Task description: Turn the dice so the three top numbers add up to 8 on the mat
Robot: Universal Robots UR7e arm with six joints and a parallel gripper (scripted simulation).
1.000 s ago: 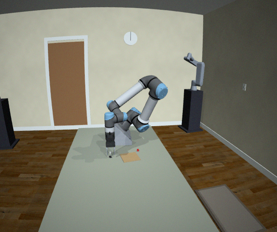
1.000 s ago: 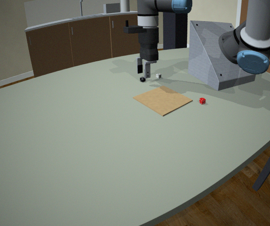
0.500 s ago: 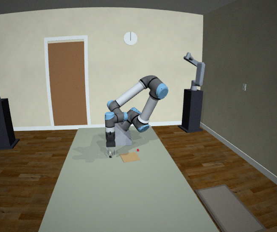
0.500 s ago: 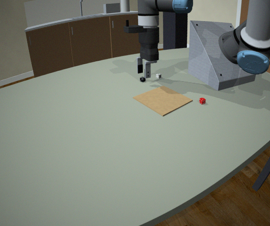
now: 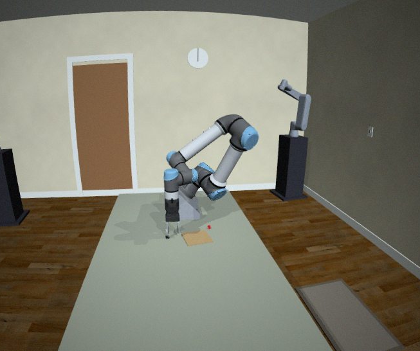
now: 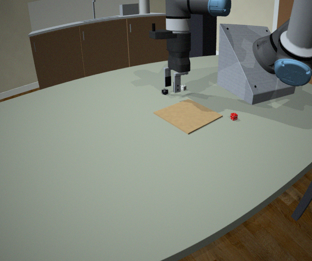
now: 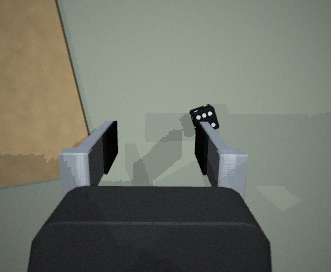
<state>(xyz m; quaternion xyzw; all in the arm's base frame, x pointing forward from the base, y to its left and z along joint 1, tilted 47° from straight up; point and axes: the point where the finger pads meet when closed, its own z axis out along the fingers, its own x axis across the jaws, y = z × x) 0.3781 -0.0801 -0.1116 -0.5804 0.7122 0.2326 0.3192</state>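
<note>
My hand is 50 mm past the red die, 220 mm to the right of it and 40 mm above it. Also, from my hand: tan mat 40 mm ahead, 120 mm to the left, 40 mm below; white die 70 mm behind, 30 mm to the right, 40 mm below.
</note>
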